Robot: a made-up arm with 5 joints. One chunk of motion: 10 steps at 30 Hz.
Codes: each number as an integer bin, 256 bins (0 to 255) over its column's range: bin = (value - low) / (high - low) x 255, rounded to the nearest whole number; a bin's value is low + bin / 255 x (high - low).
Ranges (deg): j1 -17..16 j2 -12..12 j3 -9..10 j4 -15..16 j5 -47..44
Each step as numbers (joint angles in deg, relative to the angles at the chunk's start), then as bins.
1 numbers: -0.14 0.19 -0.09 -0.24 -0.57
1 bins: 130 130 120 121 130
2 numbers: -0.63 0.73 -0.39 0.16 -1.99
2 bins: 126 135 116 125 126
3 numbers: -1.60 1.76 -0.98 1.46 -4.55
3 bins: 119 146 108 135 119
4 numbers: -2.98 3.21 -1.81 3.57 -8.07
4 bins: 108 162 96 153 109
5 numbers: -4.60 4.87 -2.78 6.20 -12.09
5 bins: 96 179 83 174 98
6 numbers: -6.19 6.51 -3.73 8.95 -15.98
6 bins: 84 197 71 197 87
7 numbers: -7.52 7.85 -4.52 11.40 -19.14
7 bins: 73 211 60 217 78
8 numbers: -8.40 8.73 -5.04 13.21 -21.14
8 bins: 66 220 53 232 72
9 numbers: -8.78 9.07 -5.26 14.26 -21.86
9 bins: 64 224 50 241 70
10 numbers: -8.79 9.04 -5.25 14.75 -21.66
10 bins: 63 224 50 245 71
